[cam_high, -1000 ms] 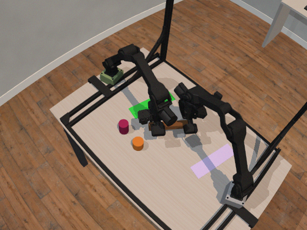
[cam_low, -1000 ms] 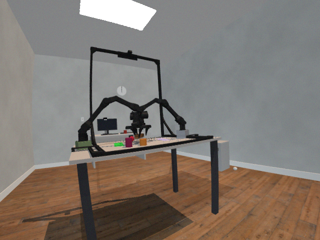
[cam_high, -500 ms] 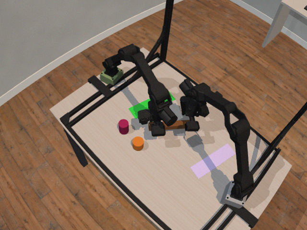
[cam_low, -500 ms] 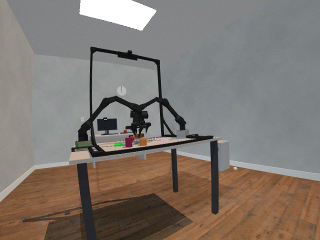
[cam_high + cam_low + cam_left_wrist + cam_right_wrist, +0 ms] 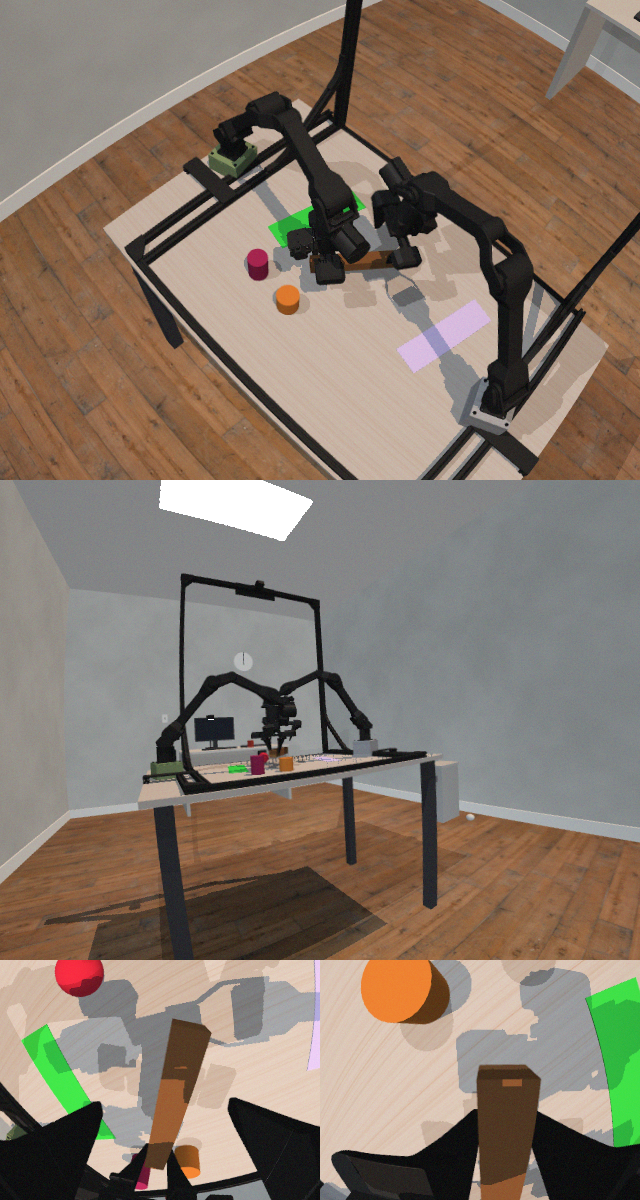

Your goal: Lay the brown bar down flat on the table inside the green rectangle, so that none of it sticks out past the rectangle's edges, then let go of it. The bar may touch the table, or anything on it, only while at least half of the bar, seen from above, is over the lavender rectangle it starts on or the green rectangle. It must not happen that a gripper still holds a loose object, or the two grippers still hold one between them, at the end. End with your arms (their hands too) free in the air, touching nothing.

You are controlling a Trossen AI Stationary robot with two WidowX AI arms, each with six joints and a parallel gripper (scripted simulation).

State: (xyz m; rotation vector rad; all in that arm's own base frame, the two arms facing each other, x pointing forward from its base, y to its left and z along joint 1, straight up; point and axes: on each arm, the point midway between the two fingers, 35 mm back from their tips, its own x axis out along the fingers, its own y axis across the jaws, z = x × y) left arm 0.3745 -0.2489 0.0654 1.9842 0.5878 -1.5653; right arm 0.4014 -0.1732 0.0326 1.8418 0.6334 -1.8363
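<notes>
Now: left hand 80 mm above the brown bar, 60 mm short of it and 40 mm to the left of it. Also, from my left hand: red ball 130 mm behind, 120 mm below, 60 mm to the right; green rectangle 220 mm to the right, 150 mm below, 10 mm ahead; orange cylinder 230 mm ahead, 120 mm below, 70 mm to the right.
Now: the brown bar 6 cm behind my right hand, 4 cm to the left of it and 3 cm below it. The rest, counted from my right hand: green rectangle (14 cm to the right, 11 cm behind, 9 cm below); then maroon cylinder (11 cm to the right, 11 cm ahead, 6 cm below); then orange cylinder (11 cm ahead, 7 cm below, 1 cm to the left).
</notes>
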